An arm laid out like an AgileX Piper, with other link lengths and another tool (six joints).
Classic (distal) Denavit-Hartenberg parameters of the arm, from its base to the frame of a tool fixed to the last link. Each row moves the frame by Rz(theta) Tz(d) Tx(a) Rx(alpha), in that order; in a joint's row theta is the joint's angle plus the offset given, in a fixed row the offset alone. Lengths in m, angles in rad.
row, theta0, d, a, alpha
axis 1, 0, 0.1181, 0, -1.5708
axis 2, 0.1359, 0, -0.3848, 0
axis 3, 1.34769, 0, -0.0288, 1.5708
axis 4, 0, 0.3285, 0, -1.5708
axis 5, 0, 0, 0, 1.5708
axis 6, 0.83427, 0.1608, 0.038, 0.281
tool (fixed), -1.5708, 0.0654, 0, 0
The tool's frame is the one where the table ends.
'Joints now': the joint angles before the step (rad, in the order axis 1, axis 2, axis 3, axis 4, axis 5, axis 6). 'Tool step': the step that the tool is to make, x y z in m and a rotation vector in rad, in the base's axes. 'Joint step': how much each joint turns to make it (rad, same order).
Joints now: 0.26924 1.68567 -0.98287 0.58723 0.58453 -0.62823
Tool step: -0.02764 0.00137 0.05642 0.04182 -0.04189 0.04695
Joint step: 0.00000 -0.14070 0.00100 -0.00305 0.10403 0.00448
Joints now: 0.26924 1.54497 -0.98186 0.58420 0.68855 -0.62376
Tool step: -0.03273 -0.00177 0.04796 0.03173 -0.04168 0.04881
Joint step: 0.00000 -0.13248 0.00181 -0.00299 0.09740 0.00188
